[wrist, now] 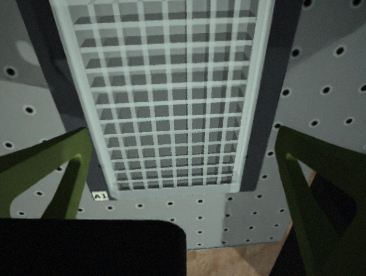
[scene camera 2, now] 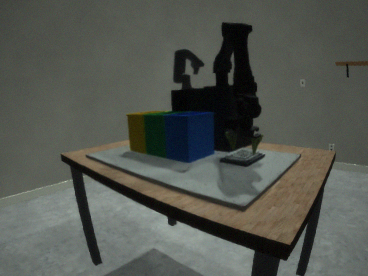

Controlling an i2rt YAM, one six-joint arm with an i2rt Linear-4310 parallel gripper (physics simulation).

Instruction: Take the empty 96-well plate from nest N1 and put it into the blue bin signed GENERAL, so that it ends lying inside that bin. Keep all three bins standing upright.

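Frame: origin at the arm's base, x back, y right, z up, level; metres.
Seen in the pictures: gripper, fingertip midpoint: (wrist: pixel 183 137) (scene camera 2: pixel 243 151); arm's base, origin of the base link: (scene camera 2: pixel 222 87).
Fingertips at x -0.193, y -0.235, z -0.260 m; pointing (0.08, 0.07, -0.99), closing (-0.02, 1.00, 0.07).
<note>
Pixels of each thing's top centre, then the offset from my fingertips to it. Level surfaces: height alone.
- 96-well plate, middle of its top: (wrist: pixel 171 118) (scene camera 2: pixel 243 153) dx -0.009, dy -0.006, dz -0.004 m
- dark nest, middle of its top: (wrist: pixel 170 105) (scene camera 2: pixel 243 155) dx -0.009, dy -0.006, dz -0.015 m
- blue bin, middle of its top: (scene camera 2: pixel 189 113) dx -0.091, dy +0.202, dz +0.150 m
- green bin, middle of its top: (scene camera 2: pixel 167 112) dx -0.099, dy +0.333, dz +0.150 m
- yellow bin, middle of its top: (scene camera 2: pixel 148 112) dx -0.107, dy +0.464, dz +0.150 m
- grey perforated board, its level: dz -0.030 m
- wooden table, its level: dz -0.043 m
The 96-well plate (scene camera 2: pixel 242 154) (wrist: pixel 170 100) is pale and gridded and lies flat in the dark nest (scene camera 2: pixel 238 163) (wrist: pixel 281 75), whose near left corner carries an A1 label in the wrist view. My gripper (scene camera 2: pixel 243 144) (wrist: pixel 183 137) is open, with its green fingertips on either side of the plate's near part. The fingertips look low, close to plate height; whether they touch the nest cannot be told. The blue bin (scene camera 2: pixel 201 136) stands upright to the left of the nest in the scene view; its inside and its sign are hidden.
The green bin (scene camera 2: pixel 155 137) and the yellow bin (scene camera 2: pixel 136 134) stand upright in a row beside the blue bin. All stand on the grey perforated board (scene camera 2: pixel 200 184) (wrist: pixel 320 107) on the wooden table (scene camera 2: pixel 287 210) (wrist: pixel 215 262). The dark arm (scene camera 2: pixel 242 60) rises behind the nest.
</note>
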